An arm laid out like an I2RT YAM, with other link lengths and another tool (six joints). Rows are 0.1 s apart.
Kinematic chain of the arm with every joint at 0, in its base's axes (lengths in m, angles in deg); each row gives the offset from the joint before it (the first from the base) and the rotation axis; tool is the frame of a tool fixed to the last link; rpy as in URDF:
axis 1: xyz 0 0 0.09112 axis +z
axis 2: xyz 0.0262 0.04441 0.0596 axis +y
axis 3: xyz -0.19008 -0.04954 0 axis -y
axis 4: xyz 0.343 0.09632 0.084 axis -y
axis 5: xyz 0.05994 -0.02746 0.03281 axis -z
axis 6: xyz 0.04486 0 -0.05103 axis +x
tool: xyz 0.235 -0.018 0.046 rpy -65.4 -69.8 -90
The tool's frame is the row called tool.
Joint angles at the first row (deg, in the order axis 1, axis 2, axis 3, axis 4, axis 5, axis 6):
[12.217 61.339 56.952 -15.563 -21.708 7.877]
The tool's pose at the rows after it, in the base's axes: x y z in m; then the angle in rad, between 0 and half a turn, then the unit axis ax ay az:
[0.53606 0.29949 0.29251 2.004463 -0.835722 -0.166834 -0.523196]
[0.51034 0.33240 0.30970 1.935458 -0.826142 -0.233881 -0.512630]
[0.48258 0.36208 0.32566 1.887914 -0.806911 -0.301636 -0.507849]
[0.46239 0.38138 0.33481 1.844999 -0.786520 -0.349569 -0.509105]
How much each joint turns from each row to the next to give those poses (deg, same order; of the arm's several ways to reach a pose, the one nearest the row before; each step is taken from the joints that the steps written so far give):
[0.251 -0.943 -0.866 0.435 -6.713 -1.487]
[1.060 -0.828 0.037 0.684 -5.904 -1.978]
[1.664 -1.276 -0.822 1.732 -4.318 -2.053]
[1.032 -1.064 -1.840 3.404 -3.491 -0.453]

